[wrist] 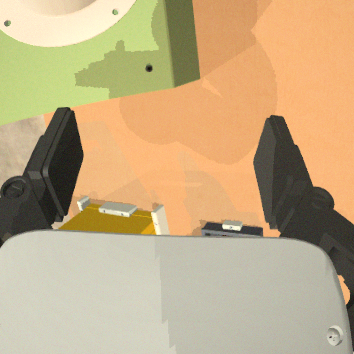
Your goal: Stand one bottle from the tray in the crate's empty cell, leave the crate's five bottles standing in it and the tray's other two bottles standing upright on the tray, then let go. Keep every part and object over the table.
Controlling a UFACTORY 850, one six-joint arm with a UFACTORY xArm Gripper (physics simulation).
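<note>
My gripper [168, 132] is open in the wrist view, its two black fingers wide apart with the orange table surface below and between them. The edge of a yellow object [107, 222] with whitish end pieces and a pale tab shows at the lower left, partly hidden by the grey gripper housing. The edge of a dark grey object [212, 229] with a small white tab shows to its right, also mostly hidden. I cannot tell whether either is the crate or the tray. No bottle shows in this view.
A green block [125, 82] with a white round flange [60, 37] on it stands at the upper left, beyond the left finger. The orange table [310, 80] carries several shadows. A greyish floor patch [20, 145] shows at the left edge.
</note>
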